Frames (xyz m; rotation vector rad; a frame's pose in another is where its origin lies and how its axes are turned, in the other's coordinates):
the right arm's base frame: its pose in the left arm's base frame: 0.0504 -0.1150 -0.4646 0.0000 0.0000 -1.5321
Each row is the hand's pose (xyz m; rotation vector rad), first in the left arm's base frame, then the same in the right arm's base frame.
Working: the left arm's base frame: its pose in the right arm's base frame: -0.1169 -0.0459 0.4646 0.0000 0.0000 1.5321

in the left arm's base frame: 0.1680 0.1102 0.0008 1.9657 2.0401 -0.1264
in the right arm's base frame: -0.2205 0.1262 0.4654 0.0022 2.8521 0.2133
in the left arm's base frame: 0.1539 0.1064 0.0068 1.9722 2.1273 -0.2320
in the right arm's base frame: -0.2172 0.1120 0.4714 -0.0529 2.8632 0.0665
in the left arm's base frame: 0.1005 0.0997 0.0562 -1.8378 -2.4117 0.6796
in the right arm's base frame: -0.2126 0.0584 0.5208 -0.3233 2.8013 -0.4898
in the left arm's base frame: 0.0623 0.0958 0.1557 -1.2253 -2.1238 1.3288
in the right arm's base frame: -0.2102 0.0200 0.6203 -0.5820 2.3501 -1.2859
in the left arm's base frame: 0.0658 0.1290 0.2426 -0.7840 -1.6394 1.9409
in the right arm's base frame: -0.2432 0.0248 0.7072 -0.5489 1.6565 -1.7789
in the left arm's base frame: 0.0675 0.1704 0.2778 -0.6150 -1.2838 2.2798
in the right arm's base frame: -0.2845 0.0281 0.7424 -0.4077 1.2333 -1.8918
